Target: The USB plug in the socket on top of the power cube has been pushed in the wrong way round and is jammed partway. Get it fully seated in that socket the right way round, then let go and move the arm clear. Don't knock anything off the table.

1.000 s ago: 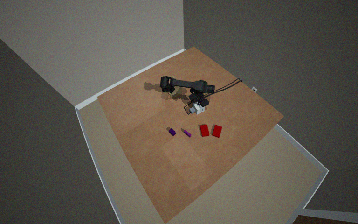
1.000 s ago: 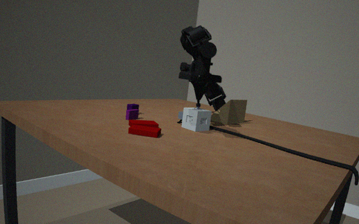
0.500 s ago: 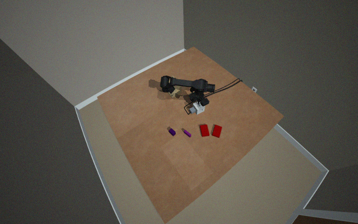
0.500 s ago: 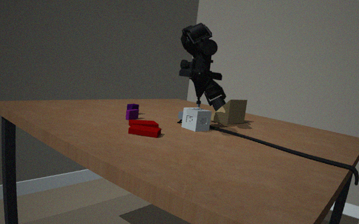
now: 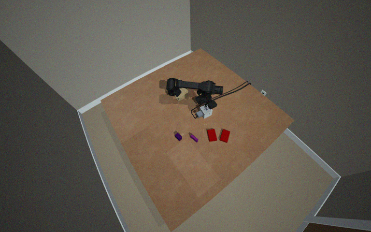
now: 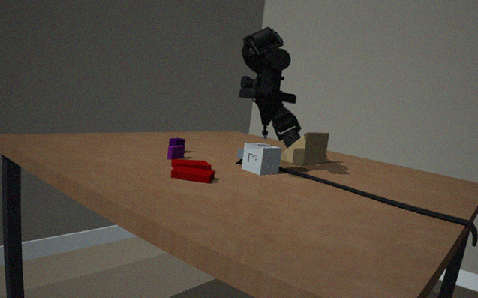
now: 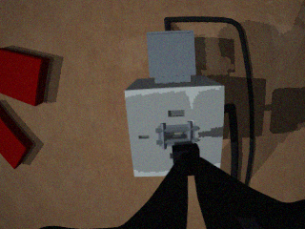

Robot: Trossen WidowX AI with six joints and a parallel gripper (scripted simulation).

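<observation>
Right now my gripper tip is 20 mm above the USB plug.
</observation>
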